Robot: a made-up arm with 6 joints. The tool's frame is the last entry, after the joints. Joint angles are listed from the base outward.
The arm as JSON. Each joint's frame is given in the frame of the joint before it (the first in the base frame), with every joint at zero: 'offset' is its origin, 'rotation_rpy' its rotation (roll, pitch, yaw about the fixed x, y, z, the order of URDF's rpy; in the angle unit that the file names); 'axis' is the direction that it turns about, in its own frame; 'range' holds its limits. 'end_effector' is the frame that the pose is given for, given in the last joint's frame.
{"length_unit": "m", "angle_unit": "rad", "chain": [
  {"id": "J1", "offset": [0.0, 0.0, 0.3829], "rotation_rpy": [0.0, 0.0, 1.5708], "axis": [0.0, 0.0, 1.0], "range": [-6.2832, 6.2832]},
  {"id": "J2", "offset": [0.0, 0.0, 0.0], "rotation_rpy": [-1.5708, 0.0, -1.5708], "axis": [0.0, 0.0, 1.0], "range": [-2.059, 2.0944]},
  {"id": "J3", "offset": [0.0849, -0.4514, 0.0], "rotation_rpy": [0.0, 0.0, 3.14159], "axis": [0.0, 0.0, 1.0], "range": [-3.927, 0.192]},
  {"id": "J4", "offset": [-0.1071, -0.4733, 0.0], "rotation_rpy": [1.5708, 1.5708, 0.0], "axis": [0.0, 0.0, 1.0], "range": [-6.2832, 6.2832]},
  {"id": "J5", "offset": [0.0, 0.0, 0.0], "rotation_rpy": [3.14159, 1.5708, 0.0], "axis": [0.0, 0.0, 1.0], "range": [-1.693, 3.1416]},
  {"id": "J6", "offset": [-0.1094, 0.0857, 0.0], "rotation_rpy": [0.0, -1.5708, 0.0], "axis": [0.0, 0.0, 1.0], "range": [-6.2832, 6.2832]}
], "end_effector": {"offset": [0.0, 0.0, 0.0], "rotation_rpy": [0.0, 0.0, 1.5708]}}
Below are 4 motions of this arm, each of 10 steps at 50 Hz.
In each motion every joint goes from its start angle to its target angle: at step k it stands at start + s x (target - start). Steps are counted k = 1, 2, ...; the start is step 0. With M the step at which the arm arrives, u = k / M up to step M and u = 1 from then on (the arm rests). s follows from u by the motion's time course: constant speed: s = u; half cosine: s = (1 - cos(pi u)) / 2; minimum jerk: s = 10 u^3 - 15 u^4 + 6 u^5.
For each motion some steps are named. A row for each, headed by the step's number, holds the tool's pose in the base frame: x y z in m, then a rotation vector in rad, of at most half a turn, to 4 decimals.
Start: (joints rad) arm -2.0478 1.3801 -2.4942 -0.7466 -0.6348 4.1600
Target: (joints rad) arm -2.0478 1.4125 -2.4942 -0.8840 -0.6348 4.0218
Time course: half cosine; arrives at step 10
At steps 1, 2, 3, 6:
1: -0.3817 -0.9373 0.3432 1.3632 0.8869 -1.0010
2: -0.3806 -0.9373 0.3401 1.3600 0.9056 -1.0083
3: -0.3790 -0.9373 0.3352 1.3546 0.9349 -1.0196
6: -0.3723 -0.9368 0.3153 1.3283 1.0540 -1.0631

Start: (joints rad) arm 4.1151 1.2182 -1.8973 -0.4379 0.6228 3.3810
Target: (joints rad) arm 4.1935 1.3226 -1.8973 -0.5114 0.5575 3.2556
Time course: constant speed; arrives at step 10
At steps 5, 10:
5: -0.4776 -0.7739 0.0081 -2.3921 -1.6860 0.2661
10: -0.4358 -0.7778 -0.0365 -2.2546 -1.8461 0.2401

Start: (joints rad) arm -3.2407 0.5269 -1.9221 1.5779 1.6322 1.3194
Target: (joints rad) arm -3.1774 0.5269 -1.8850 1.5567 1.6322 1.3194
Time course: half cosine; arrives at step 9
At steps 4, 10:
4: -0.8688 -0.0513 0.7306 1.1820 1.2406 -1.2678
10: -0.8659 -0.0835 0.7169 1.1710 1.2502 -1.2170

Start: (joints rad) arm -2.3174 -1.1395 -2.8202 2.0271 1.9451 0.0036
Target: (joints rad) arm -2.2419 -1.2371 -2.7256 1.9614 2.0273 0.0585
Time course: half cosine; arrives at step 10
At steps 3, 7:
3: 0.6677 0.5634 0.8700 2.2773 0.1772 0.8416
7: 0.6493 0.5956 0.8455 2.2770 0.1374 0.8296

